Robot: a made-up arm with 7 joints.
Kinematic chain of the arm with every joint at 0, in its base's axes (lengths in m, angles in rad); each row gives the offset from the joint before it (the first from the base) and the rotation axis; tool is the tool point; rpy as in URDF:
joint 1: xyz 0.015 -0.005 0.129 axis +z
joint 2: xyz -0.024 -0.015 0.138 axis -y
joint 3: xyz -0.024 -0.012 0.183 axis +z
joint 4: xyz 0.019 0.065 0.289 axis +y
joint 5: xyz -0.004 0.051 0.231 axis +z
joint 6: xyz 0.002 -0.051 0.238 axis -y
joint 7: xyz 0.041 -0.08 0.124 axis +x
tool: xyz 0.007 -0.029 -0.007 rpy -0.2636 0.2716 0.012
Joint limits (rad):
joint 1: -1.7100..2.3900
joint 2: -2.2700..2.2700
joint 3: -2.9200..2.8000
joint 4: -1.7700..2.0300
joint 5: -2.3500..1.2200
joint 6: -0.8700..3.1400
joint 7: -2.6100..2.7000
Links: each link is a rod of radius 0.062 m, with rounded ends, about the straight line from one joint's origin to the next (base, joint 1, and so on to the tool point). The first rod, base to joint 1, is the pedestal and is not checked.
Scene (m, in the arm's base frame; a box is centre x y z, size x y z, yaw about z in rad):
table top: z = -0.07
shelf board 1: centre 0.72 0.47 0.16 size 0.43 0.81 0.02 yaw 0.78
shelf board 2: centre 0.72 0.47 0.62 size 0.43 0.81 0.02 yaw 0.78
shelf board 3: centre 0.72 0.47 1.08 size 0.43 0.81 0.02 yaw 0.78
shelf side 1: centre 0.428 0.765 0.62 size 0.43 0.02 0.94 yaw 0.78
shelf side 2: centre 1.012 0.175 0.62 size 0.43 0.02 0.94 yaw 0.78
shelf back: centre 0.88 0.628 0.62 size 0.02 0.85 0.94 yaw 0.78
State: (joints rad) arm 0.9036 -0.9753 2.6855 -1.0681 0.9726 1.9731 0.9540
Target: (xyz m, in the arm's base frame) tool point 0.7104 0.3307 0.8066
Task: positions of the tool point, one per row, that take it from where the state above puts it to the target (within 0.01 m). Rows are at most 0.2 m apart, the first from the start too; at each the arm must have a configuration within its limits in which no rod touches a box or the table.
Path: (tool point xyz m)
1: 0.5432 0.4446 0.4192
2: 0.4593 0.3637 0.4189
3: 0.3670 0.2767 0.4118
4: 0.4364 0.2564 0.5267
5: 0.4820 0.1991 0.6621
6: 0.4874 0.1101 0.8066
7: 0.5754 0.1717 0.8292
8: 0.6511 0.2462 0.8300
9: 0.7104 0.3307 0.8066

